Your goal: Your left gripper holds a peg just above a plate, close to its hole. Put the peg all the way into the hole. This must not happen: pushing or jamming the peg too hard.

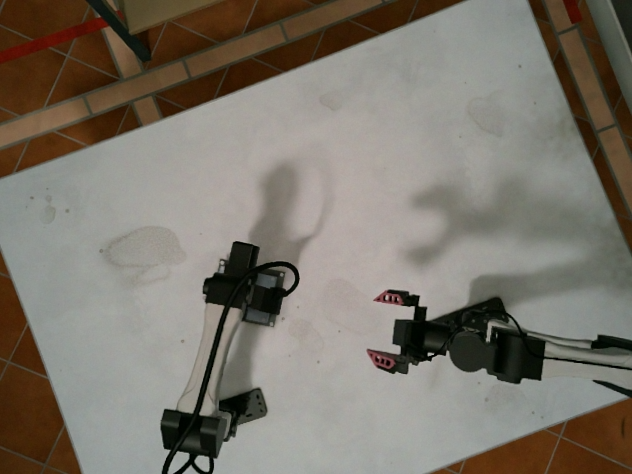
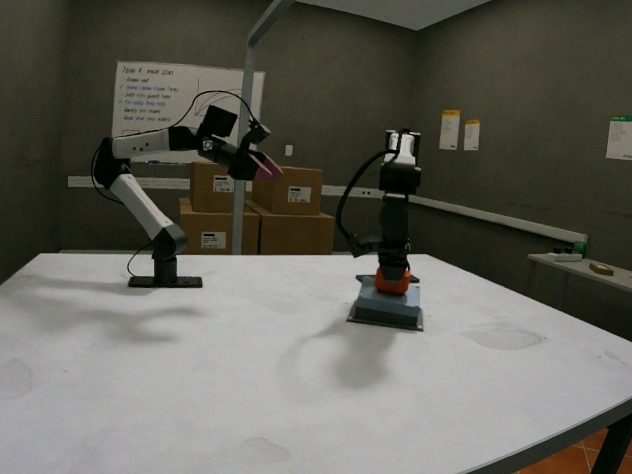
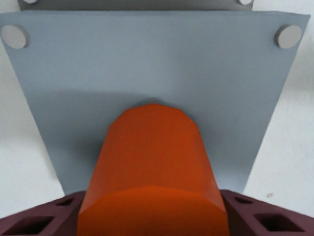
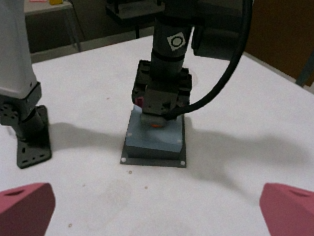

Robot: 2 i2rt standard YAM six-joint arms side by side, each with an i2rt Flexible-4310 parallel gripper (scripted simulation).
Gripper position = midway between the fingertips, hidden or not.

Note:
In view: my left gripper (image 2: 393,282), my right gripper (image 2: 277,177) and an orange peg (image 3: 153,166).
My left gripper shows as well in image 3 (image 3: 154,198) and in image 4 (image 4: 158,109). My right gripper shows as well in image 4 (image 4: 157,192).

